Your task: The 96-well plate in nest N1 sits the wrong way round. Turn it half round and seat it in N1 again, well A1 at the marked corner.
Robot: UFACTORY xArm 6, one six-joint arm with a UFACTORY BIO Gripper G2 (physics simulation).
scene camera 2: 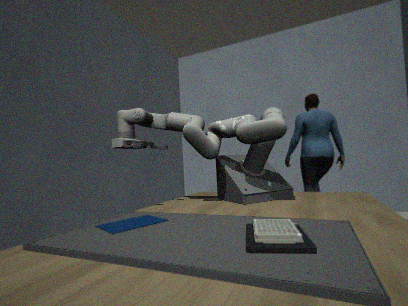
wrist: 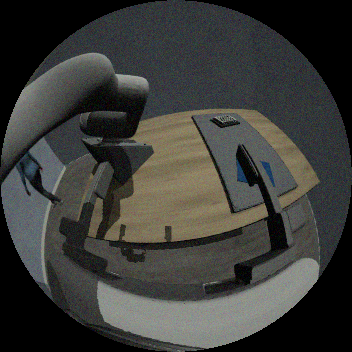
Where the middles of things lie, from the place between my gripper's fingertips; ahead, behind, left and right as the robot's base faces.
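Dark nest N1 (scene camera 2: 265, 247) is far to the left of my hand, far ahead of it and a fair way below it. As for the white 96-well plate (scene camera 2: 265, 230), I find it 280 mm ahead of my hand, 580 mm to the left of it and 230 mm below it.
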